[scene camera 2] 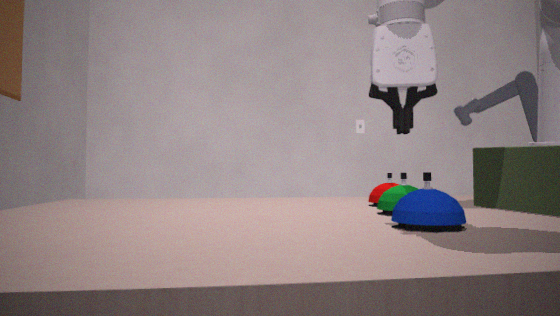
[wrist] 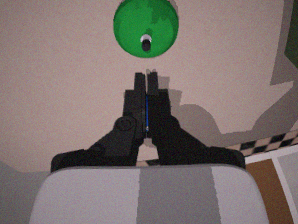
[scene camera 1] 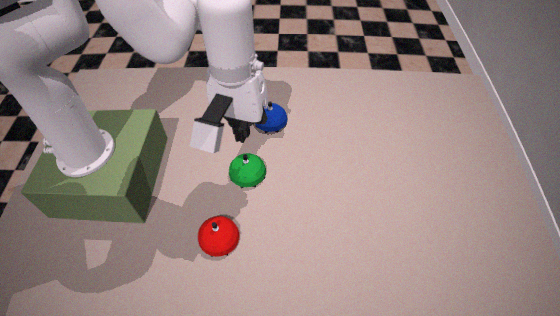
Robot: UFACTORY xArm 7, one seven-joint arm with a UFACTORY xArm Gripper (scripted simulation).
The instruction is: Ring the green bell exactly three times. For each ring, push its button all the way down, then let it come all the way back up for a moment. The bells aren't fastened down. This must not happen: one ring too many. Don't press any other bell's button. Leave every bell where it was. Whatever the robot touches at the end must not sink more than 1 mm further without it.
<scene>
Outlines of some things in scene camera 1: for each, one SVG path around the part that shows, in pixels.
The gripper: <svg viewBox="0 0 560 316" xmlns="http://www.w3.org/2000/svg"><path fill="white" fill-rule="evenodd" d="M262 71L255 71L253 76L243 81L226 83L212 77L209 67L207 68L206 89L209 106L201 118L194 119L190 147L210 153L220 151L224 123L221 123L222 118L226 119L229 126L232 127L235 141L240 141L241 143L244 143L245 139L249 137L251 125L254 123L266 123L268 118L264 109L268 107L268 94Z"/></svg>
A green bell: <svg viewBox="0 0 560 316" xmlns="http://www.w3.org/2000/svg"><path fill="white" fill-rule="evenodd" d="M237 156L230 163L229 167L231 181L241 188L256 187L266 175L266 167L263 160L257 155L250 153Z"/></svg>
A red bell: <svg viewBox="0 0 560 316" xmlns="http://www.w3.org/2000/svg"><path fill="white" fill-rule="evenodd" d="M211 217L199 228L199 246L210 256L228 256L228 253L232 252L238 245L240 238L238 227L227 217Z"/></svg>
</scene>
